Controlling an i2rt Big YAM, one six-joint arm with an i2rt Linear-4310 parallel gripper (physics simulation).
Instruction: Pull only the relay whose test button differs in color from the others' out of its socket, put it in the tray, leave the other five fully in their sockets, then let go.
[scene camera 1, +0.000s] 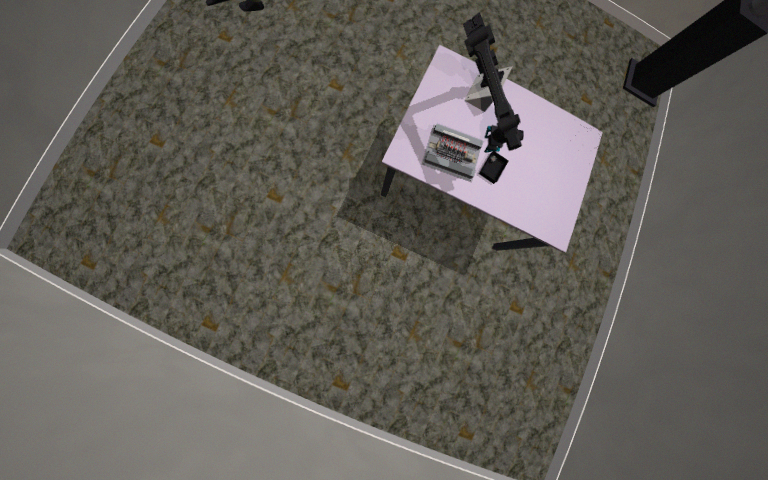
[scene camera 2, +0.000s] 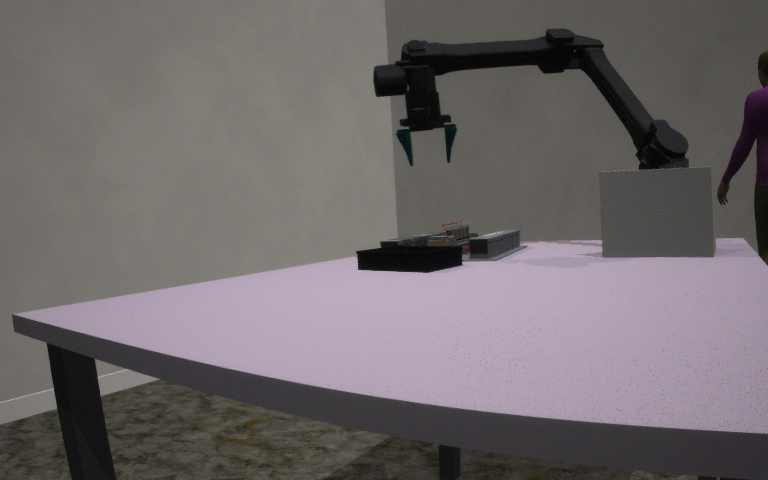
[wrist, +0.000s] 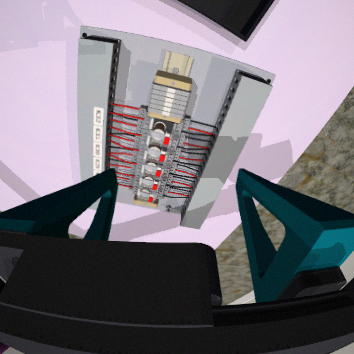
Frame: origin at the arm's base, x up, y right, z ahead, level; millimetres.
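Where they show: gripper, fingertip midpoint: (scene camera 1: 485, 145) (scene camera 2: 430, 164) (wrist: 176, 176); arm's base at its link origin: (scene camera 2: 669, 202).
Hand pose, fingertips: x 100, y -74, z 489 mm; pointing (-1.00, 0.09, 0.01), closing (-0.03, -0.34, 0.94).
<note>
Each offset is from my fingertips to the centre of the thing. Level surfaces: height alone.
My gripper (scene camera 1: 490, 141) (scene camera 2: 429, 164) (wrist: 176, 176) is open and empty, high above the table beside the relay panel. In the wrist view, five relays @[dx -152, dy +84, dz -2 mm] (wrist: 154, 152) with red test buttons stand in a row in their sockets on the panel @[dx -194, dy +109, dz +1 mm] (wrist: 140, 57). A dark gap shows between the row's upper end and the beige-ended terminal block. The black tray @[dx -182, dy -152, dz -25 mm] (scene camera 1: 495, 172) (scene camera 2: 407, 260) (wrist: 232, 15) stands beside the panel. A small light-grey relay @[dx -186, dy -127, dz -71 mm] (scene camera 1: 493, 159) lies inside the tray in scene camera 1; its button colour is too small to tell there.
Grey wiring ducts @[dx -176, dy +120, dz -96 mm] (wrist: 95, 75) @[dx -176, dy +98, dz +98 mm] (wrist: 220, 135) flank the relay row, with red and black wires running to the sockets. The terminal block @[dx -171, dy +6, dz -11 mm] (wrist: 171, 97) is on the same rail. The arm's pale base block (scene camera 2: 656, 212) stands on the pink table @[dx -199 mm] (scene camera 2: 283, 316). A person (scene camera 2: 758, 130) stands behind the table.
</note>
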